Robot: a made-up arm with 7 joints.
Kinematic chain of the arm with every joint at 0, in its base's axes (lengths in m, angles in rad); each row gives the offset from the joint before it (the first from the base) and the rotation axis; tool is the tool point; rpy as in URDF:
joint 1: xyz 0 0 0.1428 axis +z
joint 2: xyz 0 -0.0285 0.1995 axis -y
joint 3: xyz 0 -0.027 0.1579 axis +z
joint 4: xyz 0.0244 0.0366 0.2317 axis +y
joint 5: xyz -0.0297 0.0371 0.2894 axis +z
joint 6: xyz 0 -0.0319 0.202 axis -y
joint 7: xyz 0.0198 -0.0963 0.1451 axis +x
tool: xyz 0 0 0 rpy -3.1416 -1.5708 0
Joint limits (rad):
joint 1: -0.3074..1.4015
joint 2: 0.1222..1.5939
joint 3: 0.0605..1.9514
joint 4: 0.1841..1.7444
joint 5: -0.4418..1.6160
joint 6: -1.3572..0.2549
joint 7: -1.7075..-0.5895
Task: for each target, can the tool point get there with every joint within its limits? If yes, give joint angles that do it. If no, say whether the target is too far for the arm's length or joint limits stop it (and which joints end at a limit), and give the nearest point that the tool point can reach.
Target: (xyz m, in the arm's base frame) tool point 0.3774 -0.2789 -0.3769
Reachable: no: joint limits stop it (at a limit: joint 1, joint 2, joint 3, joint 4, joint 5, joint 6) | nearest point -0.3581 -0.1449 -0.0589 | short by 0.812 m
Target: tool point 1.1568 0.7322 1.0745
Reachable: no: too far | nearest point 0.5117 0.3239 0.8869 | short by 0.786 m
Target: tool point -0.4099 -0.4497 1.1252
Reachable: yes | joints 1.2140 0.8690 0.6142 0.3758 1.3752 -0.2019 -1.3402
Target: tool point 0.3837 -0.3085 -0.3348
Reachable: no: joint limits stop it (at a limit: joint 1, joint 2, joint 3, joint 4, joint 5, joint 6) | nearest point -0.3581 -0.1449 -0.0589 | short by 0.808 m
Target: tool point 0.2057 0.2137 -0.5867
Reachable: no: joint limits stop it (at a limit: joint 1, joint 2, joint 3, joint 4, joint 5) | nearest point -0.0787 0.4034 -0.0648 | short by 0.624 m
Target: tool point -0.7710 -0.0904 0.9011
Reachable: yes | joints 0.6157 0.9486 1.2789 0.5049 1.0669 -0.3222 -1.2327
